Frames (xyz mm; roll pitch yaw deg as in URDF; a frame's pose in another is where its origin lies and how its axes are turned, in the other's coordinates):
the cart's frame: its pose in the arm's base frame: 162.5 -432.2 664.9 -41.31 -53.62 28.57
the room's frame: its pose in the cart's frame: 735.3 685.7 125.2 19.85 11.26 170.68
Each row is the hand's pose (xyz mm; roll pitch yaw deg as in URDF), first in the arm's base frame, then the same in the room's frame.
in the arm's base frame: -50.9 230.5 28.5 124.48 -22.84 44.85
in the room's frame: 1163.3 109.1 168.4 -158.34 5.48 -134.00
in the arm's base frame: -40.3 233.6 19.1 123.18 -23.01 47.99
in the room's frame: 1168.0 98.2 160.0 -158.39 2.62 -133.56
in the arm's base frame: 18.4 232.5 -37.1 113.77 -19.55 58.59
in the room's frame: 1201.5 51.4 102.6 -164.11 -6.54 -128.49
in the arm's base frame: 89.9 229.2 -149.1 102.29 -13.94 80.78
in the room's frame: 1283.1 -18.5 24.4 -171.47 -27.15 -120.53
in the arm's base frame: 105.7 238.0 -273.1 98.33 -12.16 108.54
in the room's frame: 1391.5 -74.6 -4.1 -171.25 -54.13 -117.22
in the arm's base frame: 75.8 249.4 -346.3 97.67 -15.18 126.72
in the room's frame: 1467.0 -93.3 14.3 -157.05 -71.30 -128.93
